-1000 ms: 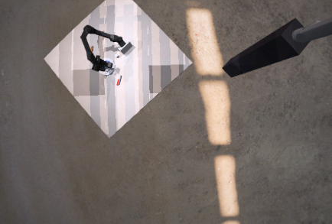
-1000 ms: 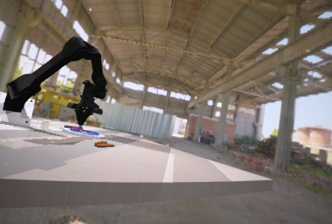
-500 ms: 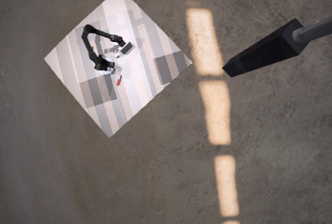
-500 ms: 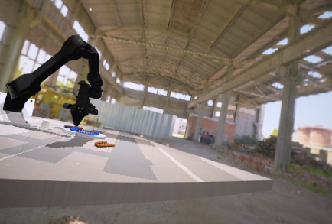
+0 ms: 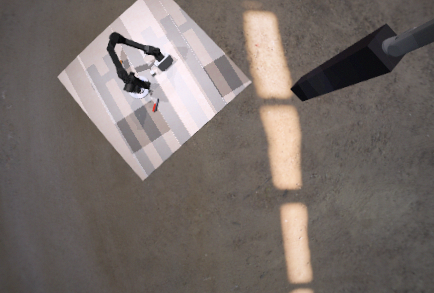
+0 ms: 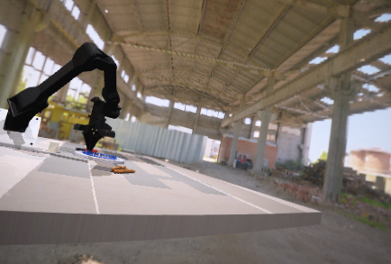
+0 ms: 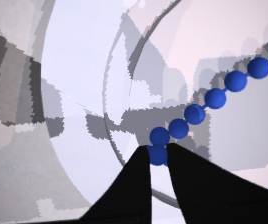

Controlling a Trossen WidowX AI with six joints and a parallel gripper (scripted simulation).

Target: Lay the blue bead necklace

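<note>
My gripper tip is 40 mm short of the round white bead board, 30 mm to the left of it and 10 mm above it. Round my gripper tip: small white block: 140 mm behind, 20 mm to the right; red pen-like object: 200 mm to the left, 50 mm ahead, 20 mm below.
</note>
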